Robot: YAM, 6 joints.
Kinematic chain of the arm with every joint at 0, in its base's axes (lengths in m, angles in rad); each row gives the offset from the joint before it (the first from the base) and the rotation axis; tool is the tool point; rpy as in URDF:
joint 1: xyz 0 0 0.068 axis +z
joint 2: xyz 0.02 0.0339 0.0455 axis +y
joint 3: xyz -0.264 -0.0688 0 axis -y
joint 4: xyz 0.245 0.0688 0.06 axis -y
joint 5: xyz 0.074 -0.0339 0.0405 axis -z
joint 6: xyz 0.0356 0 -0.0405 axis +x
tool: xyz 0 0 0 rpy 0 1.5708 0
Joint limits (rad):
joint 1: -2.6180..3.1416
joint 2: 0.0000..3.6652
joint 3: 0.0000..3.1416
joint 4: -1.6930..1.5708
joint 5: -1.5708..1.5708
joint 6: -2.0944..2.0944
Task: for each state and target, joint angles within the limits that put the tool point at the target. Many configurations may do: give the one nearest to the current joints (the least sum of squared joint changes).
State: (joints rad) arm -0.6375 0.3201 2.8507 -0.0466 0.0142 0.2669
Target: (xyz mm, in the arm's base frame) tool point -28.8 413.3 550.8
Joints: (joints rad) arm -1.4963 0.6277 2.7135 -0.0643 -0.0574 0.2669
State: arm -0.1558 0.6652 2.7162 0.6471 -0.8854 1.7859
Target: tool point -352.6 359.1 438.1
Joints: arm -0.7492 0.5455 2.8125 0.4887 -0.6948 1.7859
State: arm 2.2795 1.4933 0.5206 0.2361 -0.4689 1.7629
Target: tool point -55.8 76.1 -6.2
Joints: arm 2.0793 2.0234 0.1230 0.1494 -0.3346 1.7629
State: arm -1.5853 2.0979 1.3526 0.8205 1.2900 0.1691
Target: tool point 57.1 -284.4 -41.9
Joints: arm -1.2540 2.4517 0.7304 0.6753 1.3025 0.1691
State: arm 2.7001 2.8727 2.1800 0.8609 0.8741 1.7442
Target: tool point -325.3 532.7 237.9
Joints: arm 2.1474 2.8574 2.6765 0.5256 0.5207 1.7442
